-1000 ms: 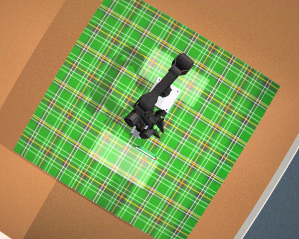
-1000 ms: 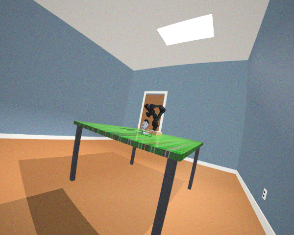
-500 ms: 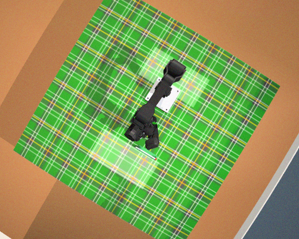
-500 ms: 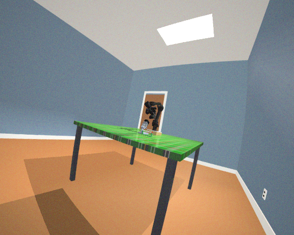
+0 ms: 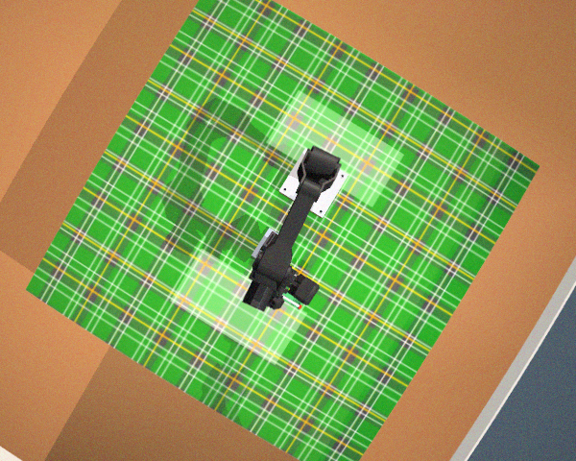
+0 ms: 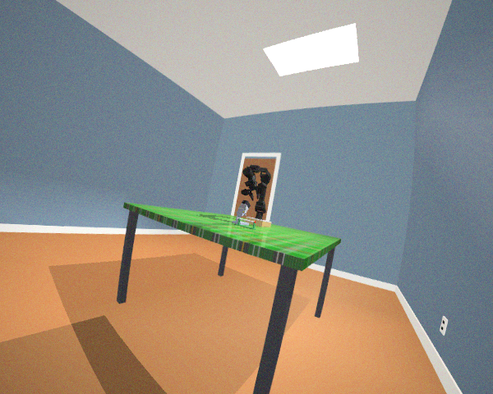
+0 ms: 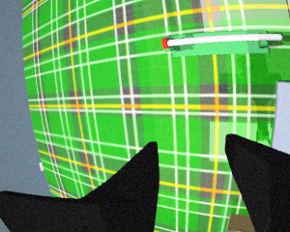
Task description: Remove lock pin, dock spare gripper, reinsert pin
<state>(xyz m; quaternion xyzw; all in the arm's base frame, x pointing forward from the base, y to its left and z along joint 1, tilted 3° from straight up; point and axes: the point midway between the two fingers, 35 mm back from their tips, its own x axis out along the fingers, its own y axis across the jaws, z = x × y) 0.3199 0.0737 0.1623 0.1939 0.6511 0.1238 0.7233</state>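
The green translucent block lies 17 cm below my gripper tip and 7 cm ahead of it. Round my gripper tip: spare gripper (11 cm to the right, 7 cm below, 5 cm behind); socket (14 cm below, 11 cm to the right, 3 cm behind).
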